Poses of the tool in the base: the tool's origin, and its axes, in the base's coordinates. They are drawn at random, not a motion.
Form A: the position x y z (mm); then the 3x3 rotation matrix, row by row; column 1 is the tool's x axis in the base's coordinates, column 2 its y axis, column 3 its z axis. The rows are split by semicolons.
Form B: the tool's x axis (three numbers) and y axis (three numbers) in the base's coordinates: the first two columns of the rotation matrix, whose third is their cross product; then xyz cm. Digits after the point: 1 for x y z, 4 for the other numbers.
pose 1, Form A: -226 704 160; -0.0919 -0.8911 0.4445; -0.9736 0.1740 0.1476; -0.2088 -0.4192 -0.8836
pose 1, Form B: -0.0919 -0.9736 -0.2088 -0.8911 0.1740 -0.4192 -22.6 70.4 16.0
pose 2, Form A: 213 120 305; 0.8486 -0.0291 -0.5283; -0.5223 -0.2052 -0.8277; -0.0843 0.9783 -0.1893
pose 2, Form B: 0.8486 -0.5223 -0.0843 -0.0291 -0.2052 0.9783 21.3 12.0 30.5
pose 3, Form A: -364 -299 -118; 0.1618 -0.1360 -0.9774; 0.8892 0.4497 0.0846; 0.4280 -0.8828 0.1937
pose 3, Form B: 0.1618 0.8892 0.4280 -0.1360 0.4497 -0.8828 -36.4 -29.9 -11.8
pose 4, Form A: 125 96 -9; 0.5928 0.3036 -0.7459; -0.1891 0.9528 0.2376; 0.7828 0.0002 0.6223
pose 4, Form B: 0.5928 -0.1891 0.7828 0.3036 0.9528 0.0002 12.5 9.6 -0.9
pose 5, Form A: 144 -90 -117; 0.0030 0.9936 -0.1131; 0.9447 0.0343 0.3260; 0.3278 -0.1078 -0.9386
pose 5, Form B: 0.0030 0.9447 0.3278 0.9936 0.0343 -0.1078 14.4 -9.0 -11.7
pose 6, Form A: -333 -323 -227; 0.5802 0.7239 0.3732; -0.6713 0.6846 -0.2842; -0.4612 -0.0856 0.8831
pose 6, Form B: 0.5802 -0.6713 -0.4612 0.7239 0.6846 -0.0856 -33.3 -32.3 -22.7
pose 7, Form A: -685 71 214; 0.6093 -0.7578 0.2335; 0.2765 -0.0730 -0.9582; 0.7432 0.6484 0.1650
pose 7, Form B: 0.6093 0.2765 0.7432 -0.7578 -0.0730 0.6484 -68.5 7.1 21.4
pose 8, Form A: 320 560 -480; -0.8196 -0.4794 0.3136; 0.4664 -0.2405 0.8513; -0.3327 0.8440 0.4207
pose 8, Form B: -0.8196 0.4664 -0.3327 -0.4794 -0.2405 0.8440 32.0 56.0 -48.0
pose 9, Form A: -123 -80 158; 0.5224 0.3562 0.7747; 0.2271 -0.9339 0.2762; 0.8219 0.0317 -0.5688
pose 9, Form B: 0.5224 0.2271 0.8219 0.3562 -0.9339 0.0317 -12.3 -8.0 15.8
